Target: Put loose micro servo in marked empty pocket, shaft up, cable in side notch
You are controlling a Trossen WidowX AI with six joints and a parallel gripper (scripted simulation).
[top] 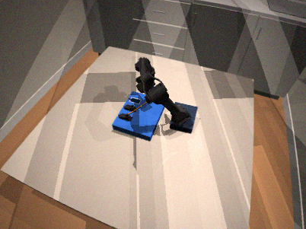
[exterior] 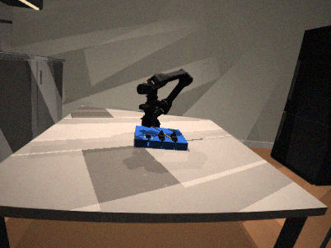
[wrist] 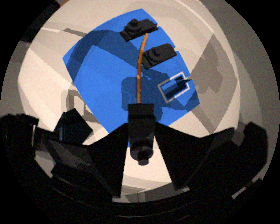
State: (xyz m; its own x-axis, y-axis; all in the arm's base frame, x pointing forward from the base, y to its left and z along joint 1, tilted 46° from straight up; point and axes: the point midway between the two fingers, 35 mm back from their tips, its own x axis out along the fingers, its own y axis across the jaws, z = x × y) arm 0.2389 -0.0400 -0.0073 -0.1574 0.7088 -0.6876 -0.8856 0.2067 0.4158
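Now: the blue deck 10 cm below my gripper tip, 7 cm to the left of it and 2 cm behind it.
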